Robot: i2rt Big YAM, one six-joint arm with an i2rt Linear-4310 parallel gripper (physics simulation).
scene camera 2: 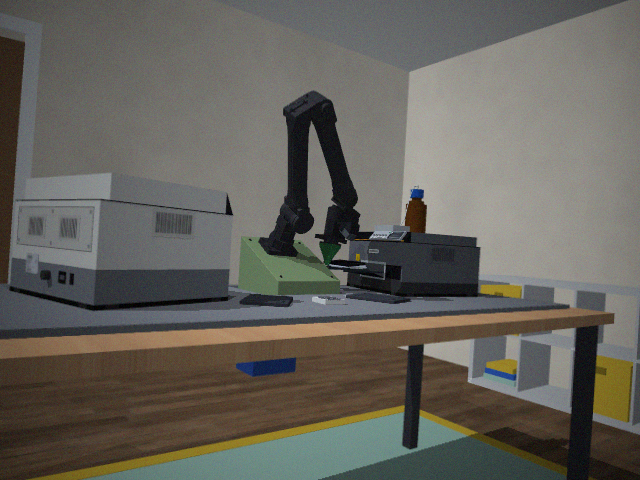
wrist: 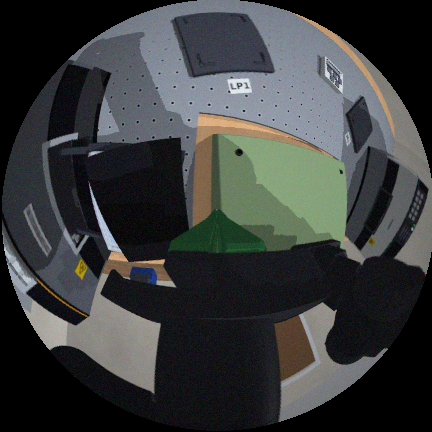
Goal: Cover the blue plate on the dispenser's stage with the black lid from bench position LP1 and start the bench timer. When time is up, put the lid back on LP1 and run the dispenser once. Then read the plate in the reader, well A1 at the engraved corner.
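Pixels of known places: gripper, fingertip midpoint: (scene camera 2: pixel 326 265) (wrist: pixel 217 213); arm's base, origin of the base link: (scene camera 2: pixel 277 248).
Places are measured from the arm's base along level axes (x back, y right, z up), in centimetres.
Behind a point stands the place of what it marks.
Note:
My gripper (scene camera 2: pixel 327 264) {x -7.1, y -16.1, z -4.7 cm} (wrist: pixel 217 213) {x -7.1, y -16.1, z -4.7 cm} is shut and empty, its green fingers together and pointing down by the edge of the stage, just beside the black lid. The black lid (scene camera 2: pixel 347 262) {x -9.3, y -23.5, z -3.4 cm} (wrist: pixel 137 200) {x -9.3, y -23.4, z -3.4 cm} lies on the dispenser's stage; a pale strip shows along its edge, and the blue plate's top is hidden. The dark dispenser (scene camera 2: pixel 429 263) {x -28.5, y -44.8, z -1.9 cm} (wrist: pixel 25 185) stands beside it. The LP1 pad (scene camera 2: pixel 377 297) {x -34.9, y -14.8, z -12.6 cm} (wrist: pixel 222 45) {x -29.5, y -16.9, z -12.5 cm} shows its corner marks and bears no lid. The grey-white reader (scene camera 2: pixel 165 248) {x -34.8, y 50.9, z -0.7 cm} (wrist: pixel 395 200) {x -17.9, y 35.2, z 2.4 cm} stands on the other side. I cannot tell the timer's state.
The green sloped base (scene camera 2: pixel 305 268) {x -9.6, y -5.4, z -5.9 cm} (wrist: pixel 295 185) {x -10.6, y -5.7, z -6.4 cm} carries the arm, close to the fingers. A small white block with black marks (scene camera 2: pixel 326 299) {x -39.6, y 8.2, z -12.2 cm} (wrist: pixel 333 74) {x -36.4, y 5.0, z -12.1 cm} and a second dark pad (scene camera 2: pixel 266 300) {x -36.6, y 24.9, z -12.5 cm} (wrist: pixel 360 124) {x -31.0, y 20.4, z -12.5 cm} lie on the bench. A brown bottle (scene camera 2: pixel 415 215) {x -5.1, y -61.7, z 16.6 cm} stands by the dispenser.

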